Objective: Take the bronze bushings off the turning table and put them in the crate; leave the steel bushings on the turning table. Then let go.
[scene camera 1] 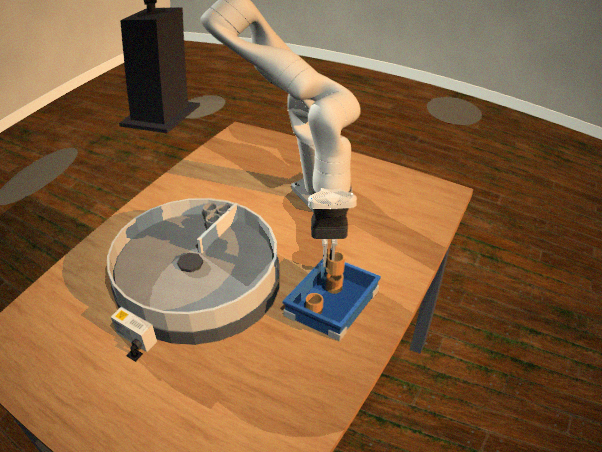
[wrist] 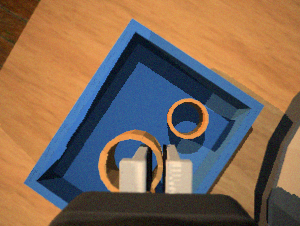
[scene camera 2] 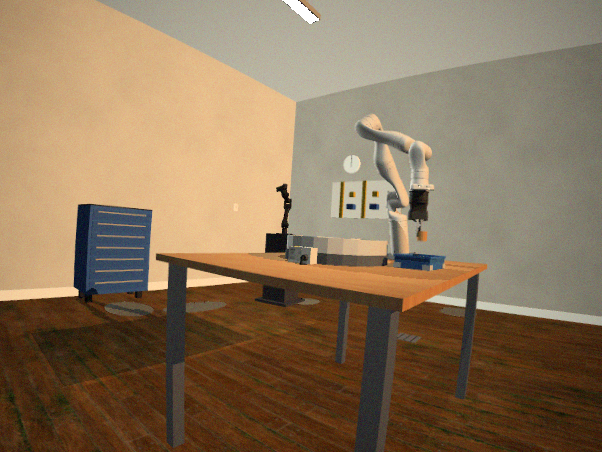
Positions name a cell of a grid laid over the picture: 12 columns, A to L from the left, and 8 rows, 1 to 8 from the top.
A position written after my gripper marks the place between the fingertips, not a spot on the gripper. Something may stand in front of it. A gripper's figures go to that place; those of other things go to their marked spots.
Labels:
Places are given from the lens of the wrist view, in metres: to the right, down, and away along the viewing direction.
my gripper (wrist: G6): 0.01, 0.03, 0.18
bronze bushing (wrist: E7): -0.03, 0.04, 0.18
blue crate (wrist: F3): -0.01, -0.04, 0.30
The marked spots on the blue crate and the bronze bushing are 0.15 m apart.

